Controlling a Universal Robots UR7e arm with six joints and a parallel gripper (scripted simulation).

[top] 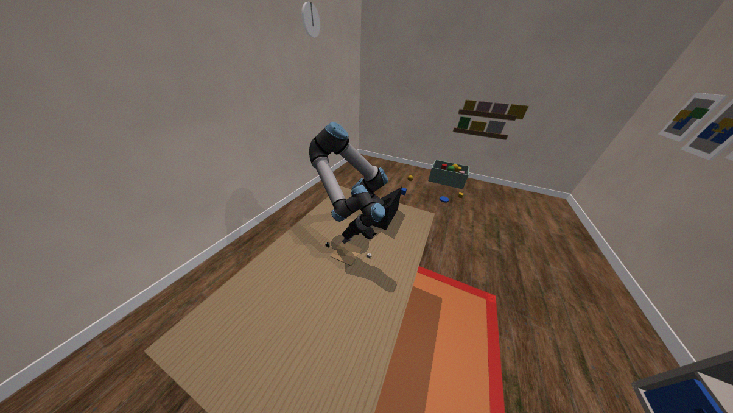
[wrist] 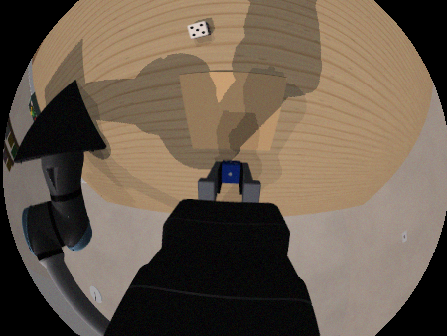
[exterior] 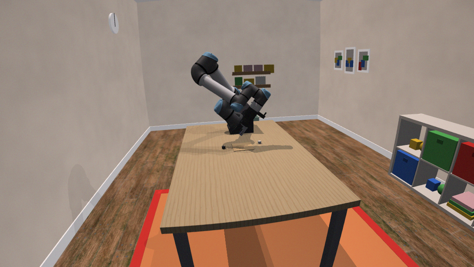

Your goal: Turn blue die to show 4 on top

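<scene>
Right now the blue die is 10 mm to the right of my hand and 10 mm below it. From my hand the other things lie so: tan mat (110 mm below); white die (130 mm to the left, 100 mm below, 30 mm behind); black die (130 mm to the right, 100 mm below).
</scene>
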